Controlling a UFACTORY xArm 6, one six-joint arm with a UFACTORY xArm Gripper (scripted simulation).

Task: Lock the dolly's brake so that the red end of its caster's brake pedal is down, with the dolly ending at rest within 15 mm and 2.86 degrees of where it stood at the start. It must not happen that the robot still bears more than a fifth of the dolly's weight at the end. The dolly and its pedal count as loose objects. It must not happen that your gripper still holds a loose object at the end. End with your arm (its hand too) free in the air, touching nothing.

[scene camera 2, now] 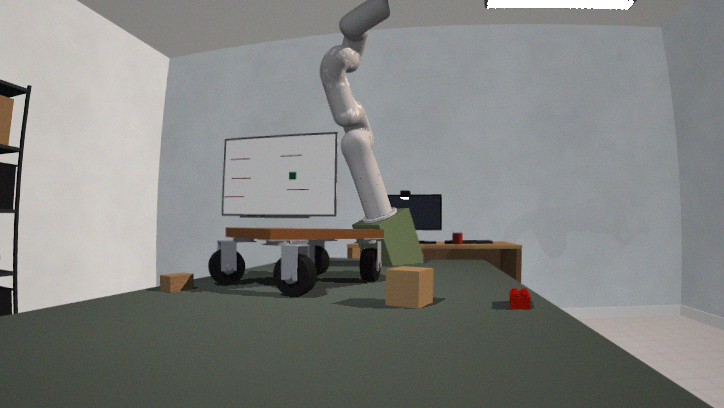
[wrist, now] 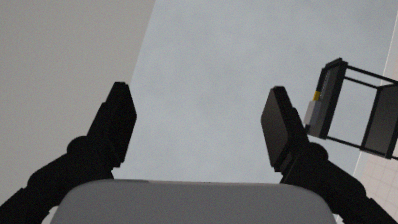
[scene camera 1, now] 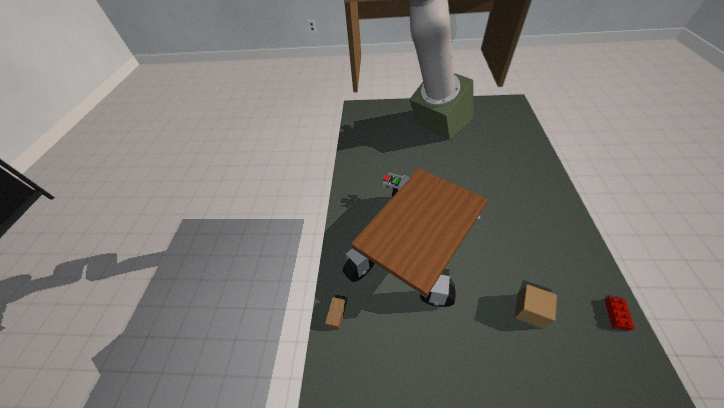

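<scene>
Looking at the pictures, I can see my gripper in them, and a cardboard box as well.
</scene>
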